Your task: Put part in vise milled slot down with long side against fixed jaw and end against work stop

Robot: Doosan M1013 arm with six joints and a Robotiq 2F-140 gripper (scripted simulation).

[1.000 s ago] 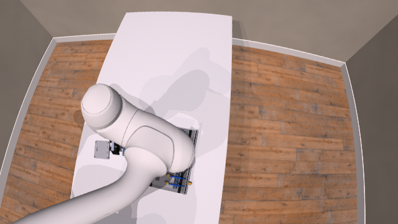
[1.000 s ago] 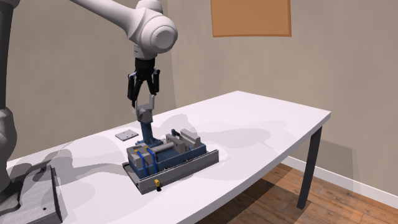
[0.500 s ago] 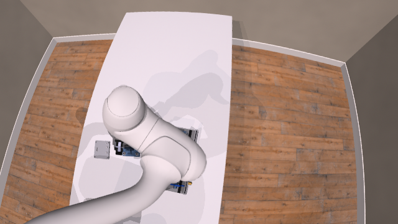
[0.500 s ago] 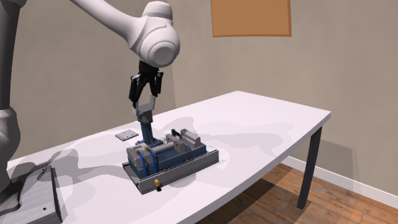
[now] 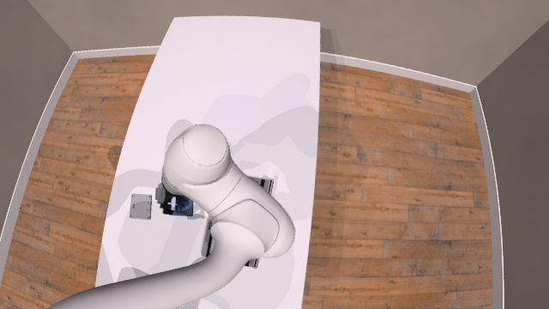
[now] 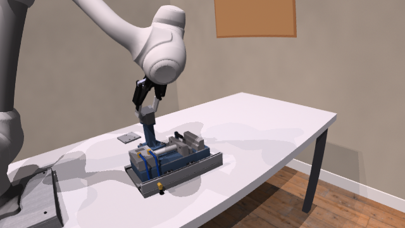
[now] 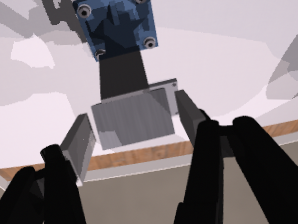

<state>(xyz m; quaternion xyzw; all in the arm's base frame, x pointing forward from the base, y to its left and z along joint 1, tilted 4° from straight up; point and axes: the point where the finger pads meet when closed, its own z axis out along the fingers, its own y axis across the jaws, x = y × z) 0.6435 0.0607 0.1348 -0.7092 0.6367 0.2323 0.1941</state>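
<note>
The part lies 20 mm to the left of my hand and 30 mm below it. Also, from my hand: blue post: 10 mm to the left, 120 mm below; then moving jaw: 10 mm ahead, 190 mm to the right, 100 mm below; then cylinder rod: 50 mm behind, 190 mm to the right, 100 mm below.
</note>
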